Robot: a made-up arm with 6 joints. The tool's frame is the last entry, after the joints. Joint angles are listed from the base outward. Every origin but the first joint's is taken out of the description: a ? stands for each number. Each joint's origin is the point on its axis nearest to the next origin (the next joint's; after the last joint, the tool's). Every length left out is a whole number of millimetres.
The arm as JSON. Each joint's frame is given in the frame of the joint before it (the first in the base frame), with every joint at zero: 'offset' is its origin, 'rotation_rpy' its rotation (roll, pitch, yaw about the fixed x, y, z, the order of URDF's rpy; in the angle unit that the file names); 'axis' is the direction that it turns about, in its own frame. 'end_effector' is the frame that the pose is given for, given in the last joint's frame.
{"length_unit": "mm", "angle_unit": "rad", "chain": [
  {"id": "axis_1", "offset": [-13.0, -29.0, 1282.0], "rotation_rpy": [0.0, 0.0, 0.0], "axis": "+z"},
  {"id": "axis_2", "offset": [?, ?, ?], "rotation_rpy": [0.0, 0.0, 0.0], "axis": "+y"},
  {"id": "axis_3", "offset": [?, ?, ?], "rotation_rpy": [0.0, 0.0, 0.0], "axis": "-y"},
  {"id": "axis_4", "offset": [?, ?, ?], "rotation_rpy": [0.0, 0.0, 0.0], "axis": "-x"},
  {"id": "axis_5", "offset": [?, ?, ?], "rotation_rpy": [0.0, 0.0, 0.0], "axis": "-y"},
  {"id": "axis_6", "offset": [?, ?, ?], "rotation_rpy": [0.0, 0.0, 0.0], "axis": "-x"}
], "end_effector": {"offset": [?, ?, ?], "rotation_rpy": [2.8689, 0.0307, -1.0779]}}
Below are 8 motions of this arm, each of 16 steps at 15 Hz.
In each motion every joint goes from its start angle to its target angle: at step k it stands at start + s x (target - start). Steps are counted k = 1, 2, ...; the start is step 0. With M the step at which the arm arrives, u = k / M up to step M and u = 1 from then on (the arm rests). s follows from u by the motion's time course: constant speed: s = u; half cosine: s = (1 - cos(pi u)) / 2; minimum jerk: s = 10 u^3 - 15 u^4 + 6 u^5.
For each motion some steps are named. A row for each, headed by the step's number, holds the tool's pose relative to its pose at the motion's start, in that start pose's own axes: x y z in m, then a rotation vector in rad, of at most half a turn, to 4 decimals.
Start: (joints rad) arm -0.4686 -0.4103 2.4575 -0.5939 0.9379 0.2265
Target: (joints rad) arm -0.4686 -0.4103 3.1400 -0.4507 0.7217 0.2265
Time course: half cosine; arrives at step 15
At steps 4, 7, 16:
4: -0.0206 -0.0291 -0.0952 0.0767 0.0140 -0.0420
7: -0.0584 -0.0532 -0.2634 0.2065 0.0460 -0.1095
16: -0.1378 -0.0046 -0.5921 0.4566 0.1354 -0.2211

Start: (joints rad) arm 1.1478 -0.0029 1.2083 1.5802 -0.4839 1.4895
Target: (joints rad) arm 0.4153 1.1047 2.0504 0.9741 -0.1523 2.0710
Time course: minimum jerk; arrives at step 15
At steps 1, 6, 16:
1: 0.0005 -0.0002 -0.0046 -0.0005 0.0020 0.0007
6: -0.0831 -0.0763 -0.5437 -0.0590 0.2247 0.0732
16: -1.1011 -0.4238 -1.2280 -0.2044 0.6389 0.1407

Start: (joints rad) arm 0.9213 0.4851 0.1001 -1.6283 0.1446 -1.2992
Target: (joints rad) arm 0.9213 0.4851 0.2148 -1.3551 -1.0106 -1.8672
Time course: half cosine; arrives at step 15
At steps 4, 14, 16:
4: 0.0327 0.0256 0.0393 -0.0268 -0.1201 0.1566
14: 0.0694 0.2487 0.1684 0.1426 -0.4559 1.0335
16: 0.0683 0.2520 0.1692 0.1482 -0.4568 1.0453

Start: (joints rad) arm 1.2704 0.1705 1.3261 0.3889 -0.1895 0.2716
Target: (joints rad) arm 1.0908 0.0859 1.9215 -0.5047 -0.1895 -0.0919
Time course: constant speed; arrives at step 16
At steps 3, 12, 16:
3: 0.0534 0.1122 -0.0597 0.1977 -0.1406 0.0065
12: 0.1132 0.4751 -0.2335 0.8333 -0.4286 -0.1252
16: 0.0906 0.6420 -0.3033 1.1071 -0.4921 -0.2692

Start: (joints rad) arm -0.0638 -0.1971 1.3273 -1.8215 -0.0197 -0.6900
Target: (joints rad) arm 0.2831 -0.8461 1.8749 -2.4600 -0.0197 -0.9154
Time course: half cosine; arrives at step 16
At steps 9, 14, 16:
9: -0.9416 -0.1225 0.7588 -0.2694 -0.7914 -0.5593
14: -1.6208 0.1305 0.9999 -0.5383 -1.2635 -0.8023
16: -1.6889 0.1708 1.0144 -0.5726 -1.3101 -0.8224

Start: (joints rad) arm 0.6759 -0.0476 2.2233 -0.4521 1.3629 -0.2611
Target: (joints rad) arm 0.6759 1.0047 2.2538 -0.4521 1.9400 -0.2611
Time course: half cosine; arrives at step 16
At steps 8, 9, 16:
8: -0.1782 0.9149 -0.1980 -0.2461 0.0957 0.0949
9: -0.2290 1.0691 -0.2873 -0.2963 0.1147 0.1063
16: -0.4740 1.5650 -0.7942 -0.5091 0.1876 0.1279

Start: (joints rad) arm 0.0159 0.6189 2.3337 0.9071 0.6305 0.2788
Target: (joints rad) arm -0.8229 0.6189 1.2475 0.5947 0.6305 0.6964
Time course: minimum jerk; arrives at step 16
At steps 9, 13, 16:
9: -0.3656 0.1086 0.6872 -0.3904 0.2920 -0.6184
13: -0.3228 0.4059 1.1177 -0.7126 0.4602 -0.8959
16: -0.2973 0.4598 1.1748 -0.7654 0.4843 -0.9318

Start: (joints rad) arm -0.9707 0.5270 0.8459 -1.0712 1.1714 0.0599
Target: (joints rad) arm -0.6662 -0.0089 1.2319 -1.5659 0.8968 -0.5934
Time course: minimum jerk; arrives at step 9
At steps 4, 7, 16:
4: -0.3968 -0.0741 -0.3226 0.2863 -0.6445 -0.1211
7: -0.7620 -0.0498 -0.9086 0.6315 -1.5498 -0.2959
16: -0.7940 -0.0346 -1.0055 0.6777 -1.6846 -0.3225

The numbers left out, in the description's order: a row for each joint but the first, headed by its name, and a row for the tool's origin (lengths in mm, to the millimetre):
axis_2: 203.0 -28.0 0.0
axis_3: 18.0 0.0 1340.0
axis_4: 690.0 0.0 170.0
axis_5: 0.0 -37.0 25.0
axis_6: 277.0 0.0 -24.0
tool: 0.0 -24.0 10.0

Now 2 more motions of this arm.
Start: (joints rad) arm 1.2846 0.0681 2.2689 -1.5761 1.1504 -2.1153
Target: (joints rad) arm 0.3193 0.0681 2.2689 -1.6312 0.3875 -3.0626
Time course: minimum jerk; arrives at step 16
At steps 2, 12, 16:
2: 0.0055 0.0074 0.0011 0.0076 -0.0141 0.0205
12: 0.0153 0.4832 -0.0217 0.7520 -0.1792 1.0163
16: -0.0200 0.5284 -0.0363 0.8572 -0.1101 1.0926

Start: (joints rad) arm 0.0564 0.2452 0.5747 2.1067 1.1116 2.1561
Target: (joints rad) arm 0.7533 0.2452 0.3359 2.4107 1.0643 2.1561
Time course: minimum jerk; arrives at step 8
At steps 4, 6, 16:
4: 0.3062 -0.2569 0.2182 -0.1944 -0.0571 0.2710
6: 0.5540 -0.3713 0.4650 -0.3711 -0.0570 0.4903
16: 0.6171 -0.3859 0.5368 -0.4207 -0.0502 0.5470

